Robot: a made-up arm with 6 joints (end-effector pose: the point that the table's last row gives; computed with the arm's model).
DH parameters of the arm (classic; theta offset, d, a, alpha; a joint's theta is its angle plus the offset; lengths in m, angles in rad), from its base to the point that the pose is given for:
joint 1: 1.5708 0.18 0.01 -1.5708
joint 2: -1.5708 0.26 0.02 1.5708
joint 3: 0 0.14 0.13 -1.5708
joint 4: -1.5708 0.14 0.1 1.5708
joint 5: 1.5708 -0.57 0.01 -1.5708
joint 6: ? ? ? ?
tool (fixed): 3.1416 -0.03 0 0
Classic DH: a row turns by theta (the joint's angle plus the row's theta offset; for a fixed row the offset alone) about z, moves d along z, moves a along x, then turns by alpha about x.
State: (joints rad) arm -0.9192 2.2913 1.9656 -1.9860 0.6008 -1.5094
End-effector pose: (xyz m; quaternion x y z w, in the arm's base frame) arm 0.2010 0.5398 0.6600 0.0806 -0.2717 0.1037 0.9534
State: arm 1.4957 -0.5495 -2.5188 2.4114 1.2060 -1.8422
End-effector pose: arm -0.1760 -0.5124 0.4281 -0.6849 0.1689 -0.6929 0.1494
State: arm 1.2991 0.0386 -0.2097 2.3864 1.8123 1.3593
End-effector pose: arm -0.3924 -0.0538 -0.0654 -0.0454 -0.4964 -0.0305 0.8664
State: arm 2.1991 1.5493 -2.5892 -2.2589 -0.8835 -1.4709
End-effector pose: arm -0.2379 -0.2063 0.7950 0.3518 -0.7565 -0.0098 0.5512
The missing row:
joint 6: 0 0.29 0.04 -1.5708
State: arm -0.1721 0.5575 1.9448 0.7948 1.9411 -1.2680
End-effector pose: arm -0.8903 0.1861 0.0523 -0.0763 0.7161 0.5906 0.3640
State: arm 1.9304 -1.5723 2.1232 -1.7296 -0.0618 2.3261
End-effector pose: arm -0.1015 -0.4239 -0.6015 0.3880 -0.1225 0.9095 0.0850
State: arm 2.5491 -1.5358 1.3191 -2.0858 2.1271 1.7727
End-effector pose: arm -0.0755 0.1189 -0.3819 0.1641 -0.4388 0.0060 0.8834
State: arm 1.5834 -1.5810 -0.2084 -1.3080 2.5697 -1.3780
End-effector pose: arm -0.0659 -0.2688 -0.5574 -0.4683 0.5533 0.3251 0.6074
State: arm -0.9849 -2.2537 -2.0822 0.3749 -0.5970 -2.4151
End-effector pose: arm 0.1346 -0.3822 0.3724 0.8691 -0.4723 -0.1430 0.0340
